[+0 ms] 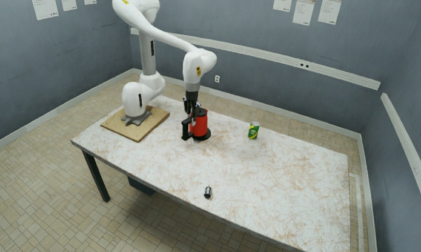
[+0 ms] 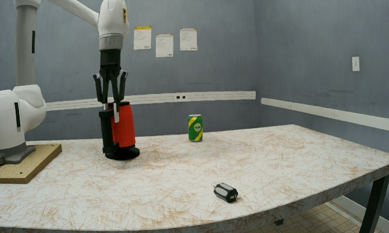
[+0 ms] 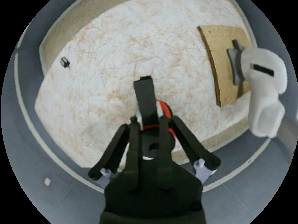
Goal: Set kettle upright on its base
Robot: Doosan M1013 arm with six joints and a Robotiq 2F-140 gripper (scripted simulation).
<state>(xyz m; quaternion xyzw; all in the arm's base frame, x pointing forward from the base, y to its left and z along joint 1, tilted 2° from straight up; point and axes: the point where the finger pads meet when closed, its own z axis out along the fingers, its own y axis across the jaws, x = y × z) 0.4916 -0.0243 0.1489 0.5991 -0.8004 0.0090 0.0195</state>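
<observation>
My gripper is now 5 cm above the red kettle, 3 cm to the right of it and 1 cm short of it. Also, from my hand: yellow can (36 cm ahead, 25 cm to the left, 12 cm below); small black object (33 cm to the right, 27 cm ahead, 17 cm below); kettle base (17 cm below, 11 cm to the left, 2 cm ahead).
</observation>
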